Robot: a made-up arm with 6 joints.
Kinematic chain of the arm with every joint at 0, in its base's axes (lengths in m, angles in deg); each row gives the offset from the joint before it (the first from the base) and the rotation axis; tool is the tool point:
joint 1: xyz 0 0 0.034 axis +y
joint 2: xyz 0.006 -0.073 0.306 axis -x
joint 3: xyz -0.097 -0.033 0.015 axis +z
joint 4: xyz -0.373 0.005 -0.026 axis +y
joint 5: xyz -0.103 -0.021 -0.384 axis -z
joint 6: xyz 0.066 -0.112 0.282 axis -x
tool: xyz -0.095 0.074 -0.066
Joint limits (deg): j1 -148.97..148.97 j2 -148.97..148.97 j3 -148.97..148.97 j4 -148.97..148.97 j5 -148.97..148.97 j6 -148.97..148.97
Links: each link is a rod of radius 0.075 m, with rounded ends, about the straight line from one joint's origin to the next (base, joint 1, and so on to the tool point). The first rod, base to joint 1, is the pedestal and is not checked.
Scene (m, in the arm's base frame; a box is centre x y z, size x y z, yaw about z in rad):
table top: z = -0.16
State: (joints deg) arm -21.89 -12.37 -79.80 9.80 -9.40 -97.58
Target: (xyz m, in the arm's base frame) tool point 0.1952 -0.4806 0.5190
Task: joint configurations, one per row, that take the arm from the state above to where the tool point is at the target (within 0.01 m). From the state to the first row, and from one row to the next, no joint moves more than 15 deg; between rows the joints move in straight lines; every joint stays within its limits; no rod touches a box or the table.
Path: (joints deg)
1: -10.23 -10.47 -65.20 10.63 -10.50 -100.65
2: 1.43 -8.57 -50.60 11.47 -11.60 -103.72
3: 13.09 -6.67 -36.00 12.30 -12.70 -106.79
4: 24.75 -4.76 -21.40 13.14 -13.80 -109.86
5: 36.41 -2.86 -6.80 13.97 -14.90 -112.92
6: 48.07 -0.96 7.80 14.81 -15.99 -115.99
7: 59.73 0.94 22.40 15.64 -17.09 -119.06
8: 71.39 2.84 37.00 16.48 -18.19 -122.13

